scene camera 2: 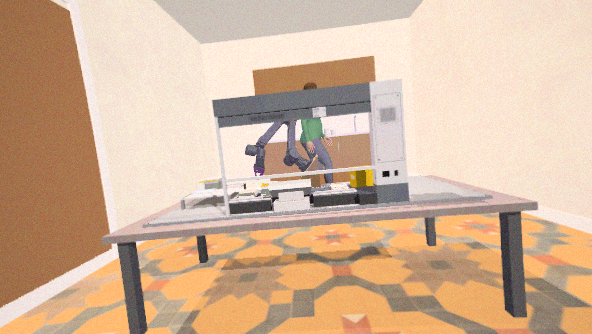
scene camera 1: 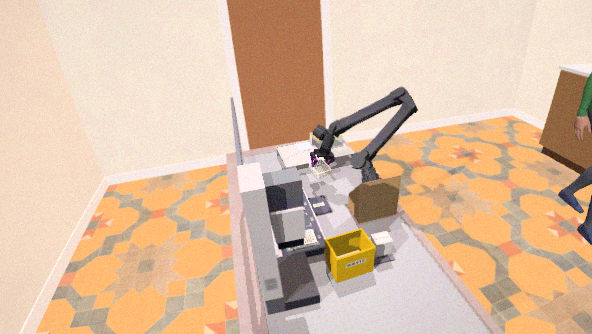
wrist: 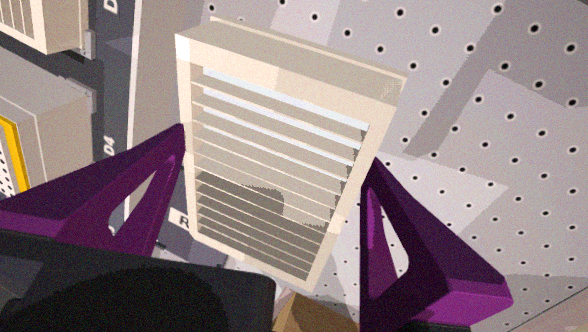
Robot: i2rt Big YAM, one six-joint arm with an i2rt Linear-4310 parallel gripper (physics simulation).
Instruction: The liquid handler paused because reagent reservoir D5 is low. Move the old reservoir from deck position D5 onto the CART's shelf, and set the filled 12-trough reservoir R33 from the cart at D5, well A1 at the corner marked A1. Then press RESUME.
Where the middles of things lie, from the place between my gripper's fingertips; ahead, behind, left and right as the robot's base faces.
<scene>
Now: the white cart shelf (scene camera 1: 290, 154) 10 mm behind my hand, 290 mm to the right of it and 50 mm below it. The rest, counted from my hand: yellow waste bin (scene camera 1: 344, 268) 30 mm behind, 650 mm to the left, 40 mm below.
</scene>
